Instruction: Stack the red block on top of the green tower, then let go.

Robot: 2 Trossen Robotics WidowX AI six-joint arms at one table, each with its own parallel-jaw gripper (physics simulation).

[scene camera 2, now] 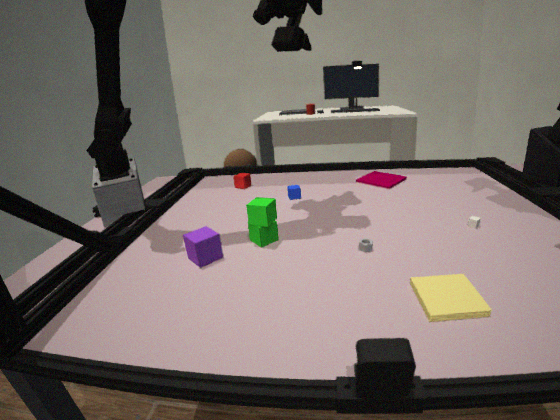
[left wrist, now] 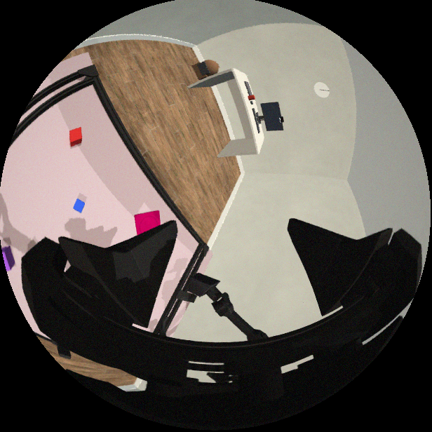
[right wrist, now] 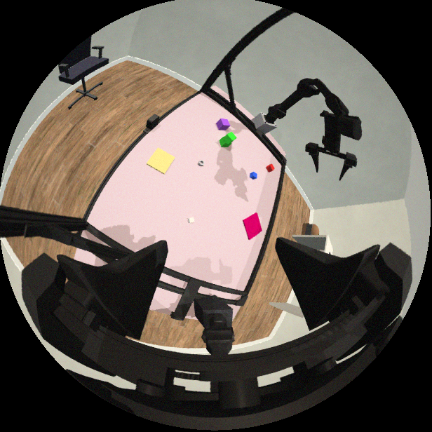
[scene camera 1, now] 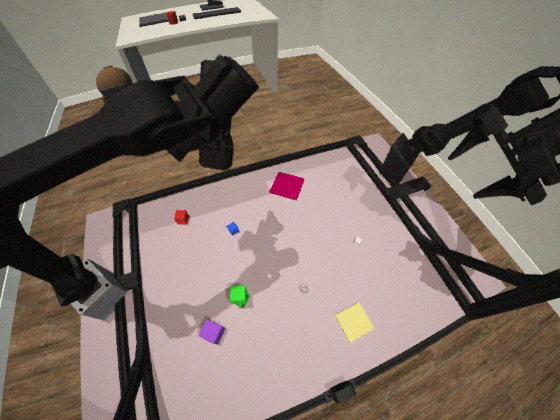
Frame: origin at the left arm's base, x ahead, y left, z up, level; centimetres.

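Seen in the pictures: left gripper, fingertip midpoint: [scene camera 2: 314, 32]; right gripper, fingertip midpoint: [scene camera 1: 461, 178]; left arm's base, origin of the base link: [scene camera 2: 114, 171] [scene camera 1: 83, 285]; right arm's base, origin of the base link: [scene camera 2: 557, 139] [scene camera 1: 406, 150].
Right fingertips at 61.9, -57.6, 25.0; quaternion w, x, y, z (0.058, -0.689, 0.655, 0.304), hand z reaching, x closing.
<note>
Offsets run from my right fingertips to a thing's top centre, as dx, dy, dz. "spot": to the spot under its first point.
The red block @[-30.5, +59.6, -32.7] [scene camera 1: 181, 217] [scene camera 2: 242, 181] [left wrist: 75, 136] [right wrist: 270, 168] lies on the pink table top near its far left corner. The green tower @[-37.4, +27.1, -28.6] [scene camera 1: 239, 295] [scene camera 2: 262, 212] [right wrist: 227, 140] is two green blocks, one on the other and slightly turned, left of the table's middle. It does not show in the left wrist view. My left gripper [left wrist: 234, 225] [right wrist: 328, 175] is open and empty, high above the table, well apart from the red block; its fingers are hard to make out in scene camera 1. My right gripper [scene camera 1: 462, 177] [right wrist: 222, 245] is open and empty, raised at the right side.
A purple cube @[-48.4, +27.0, -31.6] [scene camera 1: 211, 331] [scene camera 2: 202, 246] sits close to the green tower. A small blue cube @[-22.9, +43.5, -33.4] [scene camera 1: 233, 228] lies right of the red block. A magenta square @[spot: +1.2, +40.6, -35.4] [scene camera 1: 286, 186], a yellow square @[spot: -24.2, -0.7, -35.1] [scene camera 1: 354, 322], a white cube @[-2.5, +10.2, -34.5] [scene camera 1: 358, 240] and a grey ring @[-24.5, +15.2, -34.7] [scene camera 2: 366, 248] are farther right. Black rails border the table.
</note>
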